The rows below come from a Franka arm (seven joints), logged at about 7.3 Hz.
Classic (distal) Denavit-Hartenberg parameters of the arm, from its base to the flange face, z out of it. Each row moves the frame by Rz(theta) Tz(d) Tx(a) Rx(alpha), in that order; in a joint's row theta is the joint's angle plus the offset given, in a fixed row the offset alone. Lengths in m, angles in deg.
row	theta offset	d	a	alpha
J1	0	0.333	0	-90
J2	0	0	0	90
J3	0	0.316	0.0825	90
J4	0	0	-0.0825	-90
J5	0	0.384	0	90
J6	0	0	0.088	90
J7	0	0.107	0	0
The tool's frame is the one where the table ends.
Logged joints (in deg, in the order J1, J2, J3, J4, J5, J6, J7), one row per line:
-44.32 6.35 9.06 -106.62 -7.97 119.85 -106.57
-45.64 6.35 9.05 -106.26 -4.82 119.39 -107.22
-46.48 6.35 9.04 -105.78 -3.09 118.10 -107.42
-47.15 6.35 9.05 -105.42 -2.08 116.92 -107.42
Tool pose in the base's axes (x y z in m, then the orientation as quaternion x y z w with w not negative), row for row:
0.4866 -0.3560 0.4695 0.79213 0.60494 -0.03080 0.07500
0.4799 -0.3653 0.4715 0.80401 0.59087 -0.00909 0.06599
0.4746 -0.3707 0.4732 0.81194 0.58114 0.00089 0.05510
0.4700 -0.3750 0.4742 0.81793 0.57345 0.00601 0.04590
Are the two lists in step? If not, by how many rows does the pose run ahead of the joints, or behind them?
They are in step.
